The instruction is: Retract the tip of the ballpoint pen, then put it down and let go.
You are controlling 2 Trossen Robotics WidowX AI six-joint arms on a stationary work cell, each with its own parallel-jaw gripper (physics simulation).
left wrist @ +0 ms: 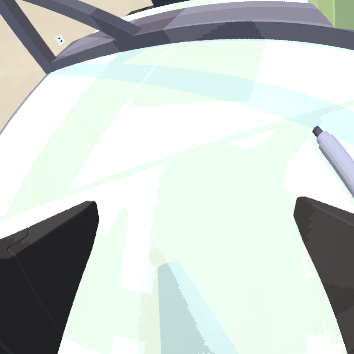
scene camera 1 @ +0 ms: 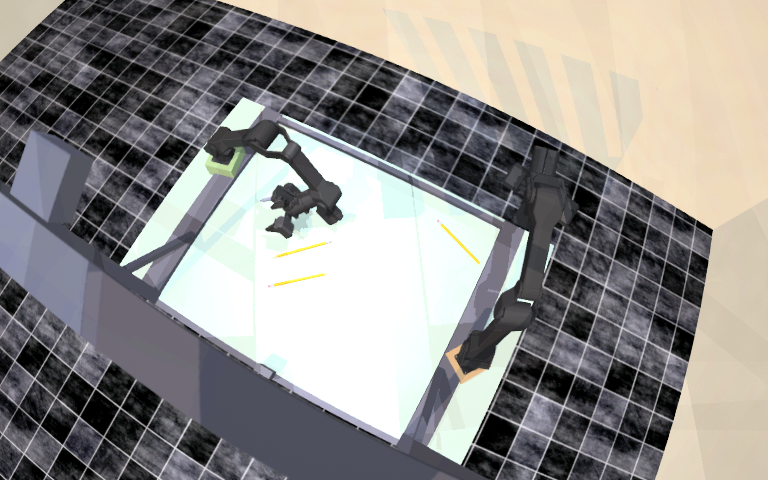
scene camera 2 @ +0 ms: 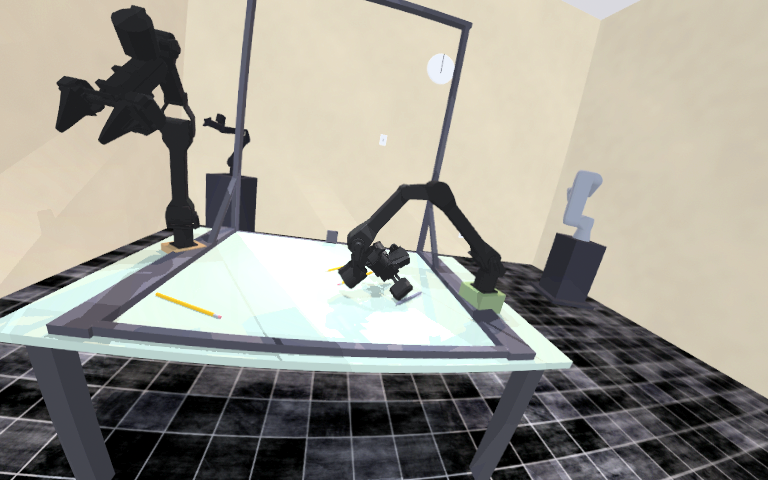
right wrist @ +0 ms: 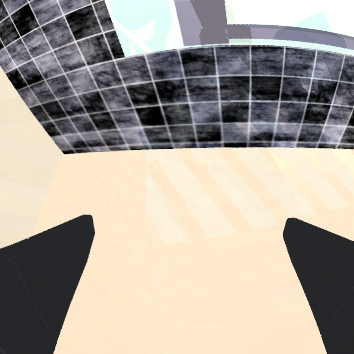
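Where they show: left gripper, between the fingertips: (left wrist: 199,209) (scene camera 1: 268,219) (scene camera 2: 400,281); right gripper, between the fingertips: (scene camera 2: 79,136) (right wrist: 192,228); left arm's base, origin of its link: (scene camera 1: 223,155) (scene camera 2: 483,288); right arm's base, origin of its link: (scene camera 1: 468,360) (scene camera 2: 183,244).
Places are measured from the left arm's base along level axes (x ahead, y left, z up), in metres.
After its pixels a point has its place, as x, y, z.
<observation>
The ballpoint pen (scene camera 1: 264,199) {0.176, -0.091, -0.053} (scene camera 2: 408,298) {0.232, -0.055, -0.055} (left wrist: 340,156) {0.184, -0.088, -0.054} is pale lavender and lies on the table beside my left gripper. In the left wrist view it runs off the right edge, beyond the right-hand finger, and its visible end is a short dark piece. I cannot tell whether this is the button or the tip. In scene camera 1 the gripper hides most of it. My left gripper (scene camera 1: 270,215) {0.215, -0.154, -0.047} (scene camera 2: 403,276) {0.215, -0.154, -0.047} (left wrist: 199,209) {0.215, -0.154, -0.047} is open and empty, low over the table. My right gripper (scene camera 2: 81,135) {0.945, -0.012, 0.279} (right wrist: 192,228) {0.945, -0.012, 0.279} is open and empty, raised high, far from the pen.
Two yellow pencils (scene camera 1: 301,249) {0.345, -0.215, -0.058} (scene camera 1: 297,280) {0.364, -0.311, -0.059} lie near the left gripper. A third pencil (scene camera 1: 458,242) {0.800, -0.059, -0.059} (scene camera 2: 188,305) {0.796, -0.051, -0.059} lies on the right in scene camera 1. A grey frame (scene camera 1: 487,294) (scene camera 2: 300,344) borders the table, with uprights (scene camera 2: 451,107) {-0.050, -0.476, 0.617}.
</observation>
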